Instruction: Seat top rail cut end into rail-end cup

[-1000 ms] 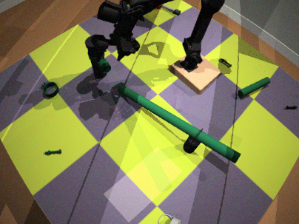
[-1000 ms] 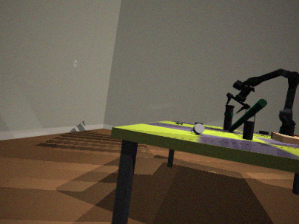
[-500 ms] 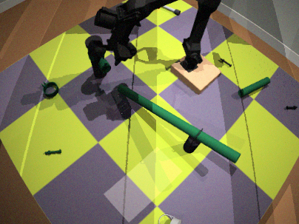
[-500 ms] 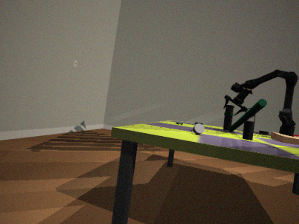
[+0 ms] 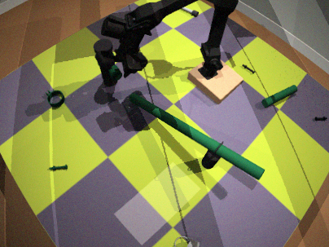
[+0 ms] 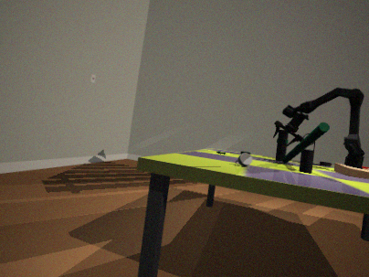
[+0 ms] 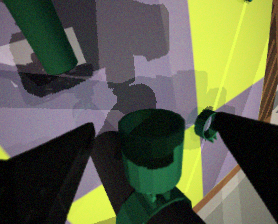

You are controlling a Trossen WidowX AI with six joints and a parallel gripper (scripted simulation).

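My gripper tip is 1 cm past the green rail-end cup, 2 cm to the left of it and 1 cm below it. Round my gripper tip: black line post (10 cm behind, 42 cm to the left, 2 cm below); then green tube (56 cm behind, 41 cm to the left, 11 cm below).
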